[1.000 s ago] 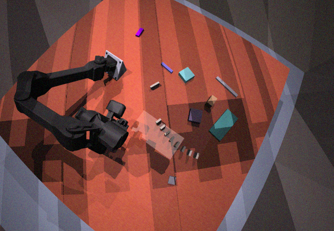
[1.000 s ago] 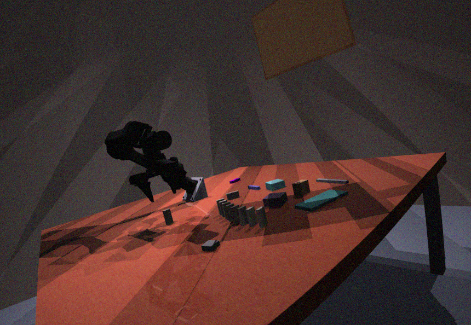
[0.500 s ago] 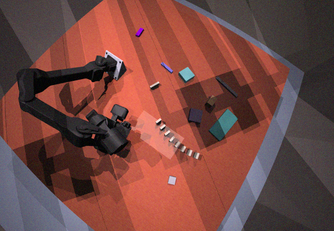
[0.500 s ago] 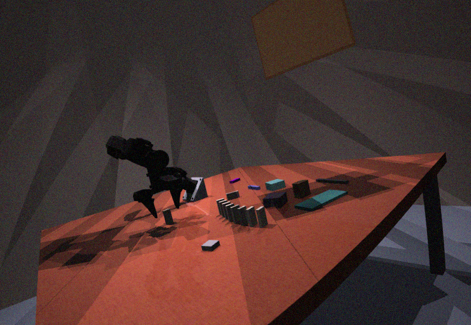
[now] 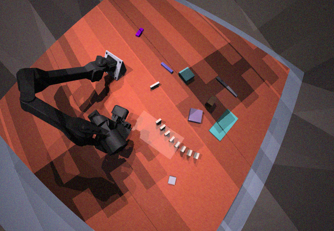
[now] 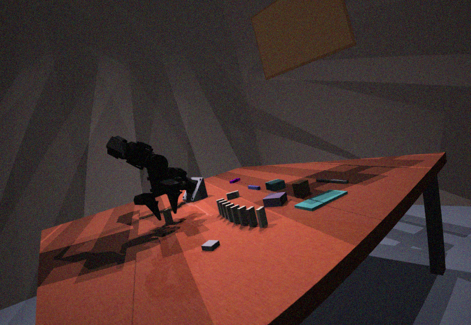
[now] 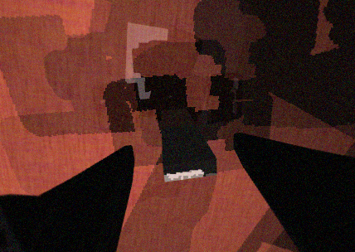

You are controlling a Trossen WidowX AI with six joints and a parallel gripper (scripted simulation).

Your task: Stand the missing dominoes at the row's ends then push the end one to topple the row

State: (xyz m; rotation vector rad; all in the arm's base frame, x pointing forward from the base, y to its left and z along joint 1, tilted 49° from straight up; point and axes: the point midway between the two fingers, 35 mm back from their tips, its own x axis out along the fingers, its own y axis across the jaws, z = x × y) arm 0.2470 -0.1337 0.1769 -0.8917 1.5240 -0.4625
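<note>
My gripper tip is 8 cm short of the teal cube, 43 cm to the right of it and 1 cm above it. From my gripper tip the other things lie so: grey bar 28 cm ahead, 52 cm to the left, 2 cm below; teal slab 37 cm ahead, 33 cm to the left, 2 cm below; tan cube 26 cm ahead, 38 cm to the left.
</note>
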